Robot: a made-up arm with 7 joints.
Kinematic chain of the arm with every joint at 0, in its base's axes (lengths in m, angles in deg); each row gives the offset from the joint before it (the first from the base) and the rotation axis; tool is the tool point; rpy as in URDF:
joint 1: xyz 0 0 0.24 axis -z
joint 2: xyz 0 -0.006 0.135 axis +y
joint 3: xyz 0 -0.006 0.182 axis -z
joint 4: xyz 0 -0.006 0.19 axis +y
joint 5: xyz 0 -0.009 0.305 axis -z
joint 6: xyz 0 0 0.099 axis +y
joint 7: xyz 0 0 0.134 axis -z
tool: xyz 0 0 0 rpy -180 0 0
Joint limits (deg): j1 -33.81..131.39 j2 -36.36..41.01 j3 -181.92..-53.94 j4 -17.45..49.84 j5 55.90..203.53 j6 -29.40..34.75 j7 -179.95..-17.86
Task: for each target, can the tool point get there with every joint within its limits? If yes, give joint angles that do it. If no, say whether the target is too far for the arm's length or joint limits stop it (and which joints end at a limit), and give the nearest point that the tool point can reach.
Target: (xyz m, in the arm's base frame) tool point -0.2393 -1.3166 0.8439
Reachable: no: too far | nearest point -0.1319 -0.7255 0.7799 | short by 0.604 m
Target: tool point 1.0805 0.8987 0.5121
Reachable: no: too far | nearest point 0.5539 0.5055 0.6735 | short by 0.677 m
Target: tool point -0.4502 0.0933 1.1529
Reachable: yes | joints 16.54 -29.25 -108.75 -1.04 77.49 -18.82 -70.99
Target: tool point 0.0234 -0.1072 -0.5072
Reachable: no: joint limits stop it (at a limit: joint 2, joint 3, joint 4, joint 5, joint 6) | nearest point 0.1559 -0.7144 0.6773 | short by 1.338 m
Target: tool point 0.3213 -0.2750 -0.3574
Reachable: no: joint limits stop it (at a limit: joint 2, joint 3, joint 4, joint 5, joint 6) | nearest point 0.5555 -0.4755 0.6773 | short by 1.080 m
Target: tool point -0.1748 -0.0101 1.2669
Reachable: yes | joints 26.61 -8.48 -66.76 -8.40 130.85 -1.35 -88.83
